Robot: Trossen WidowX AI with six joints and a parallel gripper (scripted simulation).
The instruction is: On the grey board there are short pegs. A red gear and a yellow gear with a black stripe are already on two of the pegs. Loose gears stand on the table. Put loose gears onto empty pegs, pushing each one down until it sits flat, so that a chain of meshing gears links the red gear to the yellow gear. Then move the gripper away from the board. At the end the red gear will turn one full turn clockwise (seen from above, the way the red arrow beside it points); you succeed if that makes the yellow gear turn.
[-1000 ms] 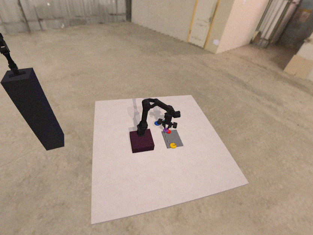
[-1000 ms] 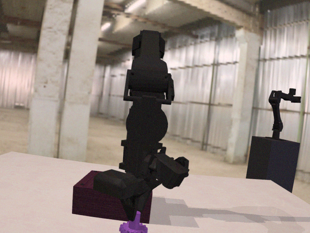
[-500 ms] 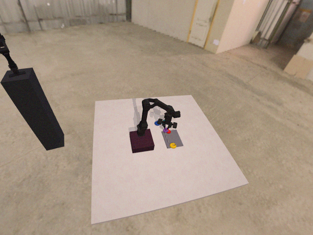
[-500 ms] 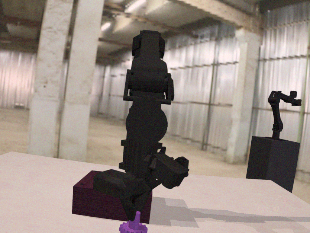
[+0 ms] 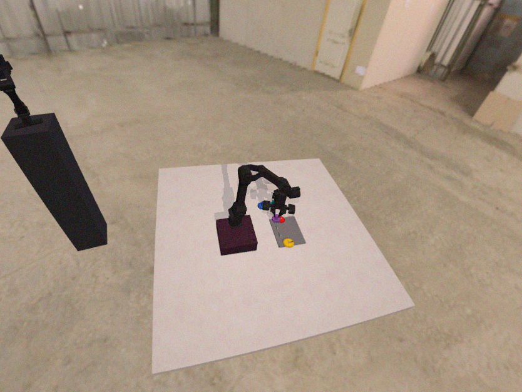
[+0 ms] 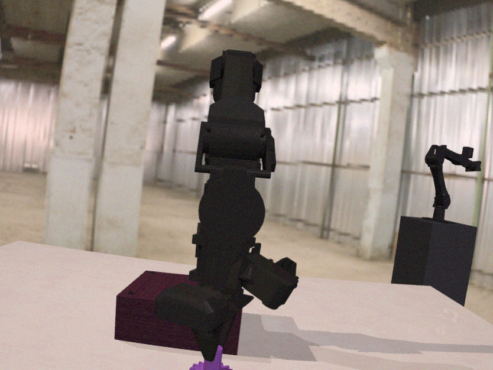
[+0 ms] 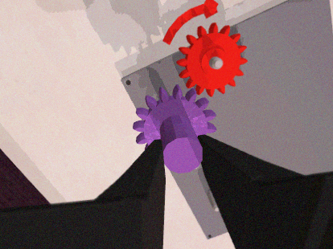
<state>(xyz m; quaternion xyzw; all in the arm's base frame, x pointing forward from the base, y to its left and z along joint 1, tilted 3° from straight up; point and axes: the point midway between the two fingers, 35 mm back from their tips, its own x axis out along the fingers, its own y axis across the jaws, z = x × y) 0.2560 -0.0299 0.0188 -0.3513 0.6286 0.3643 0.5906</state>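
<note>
My gripper tip is now 60 mm above the red gear, 50 mm short of it and 10 mm to the right of it. Also, from my gripper tip: purple gear 10 mm below; then teal gear 150 mm to the left, 60 mm below, 60 mm ahead; then yellow gear 160 mm to the right, 60 mm below, 10 mm ahead.
</note>
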